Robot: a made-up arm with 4 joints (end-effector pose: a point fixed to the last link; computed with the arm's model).
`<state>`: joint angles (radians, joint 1 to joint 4).
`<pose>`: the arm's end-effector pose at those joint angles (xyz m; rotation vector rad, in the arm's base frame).
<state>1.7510 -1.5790 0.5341 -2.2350</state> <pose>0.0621 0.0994 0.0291 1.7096 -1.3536 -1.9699</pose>
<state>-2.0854 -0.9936 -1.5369 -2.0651</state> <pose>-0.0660 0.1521 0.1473 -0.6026 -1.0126 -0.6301</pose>
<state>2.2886 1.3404 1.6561 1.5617</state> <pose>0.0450 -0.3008 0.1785 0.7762 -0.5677 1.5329</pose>
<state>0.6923 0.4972 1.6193 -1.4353</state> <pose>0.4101 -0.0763 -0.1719 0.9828 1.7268 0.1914</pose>
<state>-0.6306 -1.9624 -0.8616 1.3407</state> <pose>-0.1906 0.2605 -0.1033 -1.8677 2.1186 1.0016</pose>
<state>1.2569 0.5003 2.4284 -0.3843</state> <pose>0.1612 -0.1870 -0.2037 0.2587 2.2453 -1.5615</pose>
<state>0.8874 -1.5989 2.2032 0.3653</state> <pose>0.5108 0.0400 -0.1693 -0.9605 0.4036 -0.6000</pose>
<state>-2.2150 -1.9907 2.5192 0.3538</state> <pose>0.5273 -0.0265 0.2669 2.0366 0.6552 0.3784</pose>
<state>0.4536 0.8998 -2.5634 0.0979</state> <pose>0.0813 0.2564 0.1270 -0.2622 -1.6421 0.3025</pose>
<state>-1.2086 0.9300 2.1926 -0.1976</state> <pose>0.1357 0.2930 0.1367 -0.2637 -2.4947 -1.7259</pose>
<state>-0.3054 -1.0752 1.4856 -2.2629</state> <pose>0.3975 -0.0184 0.0931 0.6262 -0.1252 2.2661</pose>
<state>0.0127 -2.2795 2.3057 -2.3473</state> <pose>0.3865 -0.0093 0.0707 0.0246 0.0278 2.3469</pose>
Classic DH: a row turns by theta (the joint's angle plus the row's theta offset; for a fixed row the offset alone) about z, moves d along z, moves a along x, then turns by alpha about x. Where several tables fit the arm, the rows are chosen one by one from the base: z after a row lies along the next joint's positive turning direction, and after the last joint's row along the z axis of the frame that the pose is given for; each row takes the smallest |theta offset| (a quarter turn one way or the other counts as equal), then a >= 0, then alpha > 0; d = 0 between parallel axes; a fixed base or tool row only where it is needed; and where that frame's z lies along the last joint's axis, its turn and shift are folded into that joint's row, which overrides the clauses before.
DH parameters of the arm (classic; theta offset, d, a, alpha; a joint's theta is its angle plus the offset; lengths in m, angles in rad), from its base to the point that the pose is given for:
base (fixed): -1.5708 0.046 0 1.5708
joint 1: -1.5708 -0.269 0.103 1.5708
joint 2: -0.3599 0 -0.0994 0
joint 3: -1.2108 0.081 0.229 -1.5708
joint 4: 1.4301 0 -0.1141 3.1416
tool (fixed): 1.4301 0.219 0 0

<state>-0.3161 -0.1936 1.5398 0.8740</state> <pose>0.4982 0.2407 -0.1566 -0.3269 1.3373 -0.5216</pose>
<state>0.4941 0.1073 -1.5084 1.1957</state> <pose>0.0838 0.2886 0.2924 0.4392 -1.3844 -0.6389</pose>
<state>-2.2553 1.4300 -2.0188 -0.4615</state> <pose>0.3713 -0.2797 0.0437 2.0022 -0.7850 -0.3972</pose>
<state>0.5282 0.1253 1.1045 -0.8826</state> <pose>0.4963 0.0925 -0.0741 0.0975 1.2862 0.4339</pose>
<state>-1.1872 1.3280 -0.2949 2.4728</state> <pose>0.6986 0.1883 -0.0275 -0.5499 1.4376 -1.4288</pose>
